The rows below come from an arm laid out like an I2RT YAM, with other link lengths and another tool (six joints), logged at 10 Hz.
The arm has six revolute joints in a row. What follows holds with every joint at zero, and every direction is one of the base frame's. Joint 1 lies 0.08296 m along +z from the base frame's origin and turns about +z. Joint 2 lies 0.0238 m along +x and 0.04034 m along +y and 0.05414 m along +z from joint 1 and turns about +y. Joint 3 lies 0.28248 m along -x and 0.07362 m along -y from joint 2 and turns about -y. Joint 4 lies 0.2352 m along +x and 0.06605 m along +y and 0.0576 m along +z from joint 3 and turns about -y. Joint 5 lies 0.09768 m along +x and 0.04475 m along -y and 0.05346 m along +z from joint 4 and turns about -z. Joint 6 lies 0.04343 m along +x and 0.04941 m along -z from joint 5 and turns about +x. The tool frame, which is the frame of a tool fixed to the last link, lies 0.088 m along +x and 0.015 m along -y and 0.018 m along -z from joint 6; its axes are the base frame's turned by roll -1.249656, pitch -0.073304 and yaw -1.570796 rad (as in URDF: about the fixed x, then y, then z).
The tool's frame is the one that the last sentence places.
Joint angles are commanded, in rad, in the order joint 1, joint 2, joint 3, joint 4, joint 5, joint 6. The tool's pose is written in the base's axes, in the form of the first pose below.
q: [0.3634 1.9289 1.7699 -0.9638 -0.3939 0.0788]
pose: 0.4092, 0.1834, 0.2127, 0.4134, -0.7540, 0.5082, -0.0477
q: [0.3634 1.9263 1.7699 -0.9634 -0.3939 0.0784]
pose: 0.4091, 0.1834, 0.2138, 0.4146, -0.7538, 0.5074, -0.0485
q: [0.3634 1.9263 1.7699 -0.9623 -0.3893 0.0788]
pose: 0.4096, 0.1829, 0.2137, 0.4138, -0.7539, 0.5078, -0.0507
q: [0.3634 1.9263 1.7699 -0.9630 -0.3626 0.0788]
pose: 0.4111, 0.1798, 0.2128, 0.4069, -0.7554, 0.5099, -0.0618
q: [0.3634 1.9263 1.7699 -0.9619 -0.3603 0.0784]
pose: 0.4114, 0.1797, 0.2128, 0.4068, -0.7555, 0.5097, -0.0631
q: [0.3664 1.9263 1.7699 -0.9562 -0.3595 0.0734]
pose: 0.4122, 0.1812, 0.2133, 0.4090, -0.7569, 0.5055, -0.0647
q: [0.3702 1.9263 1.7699 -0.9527 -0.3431 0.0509]
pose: 0.4136, 0.1809, 0.2131, 0.4074, -0.7639, 0.4951, -0.0735
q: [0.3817 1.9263 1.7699 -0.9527 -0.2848 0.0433]
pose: 0.4151, 0.1788, 0.2117, 0.3931, -0.7711, 0.4915, -0.0962
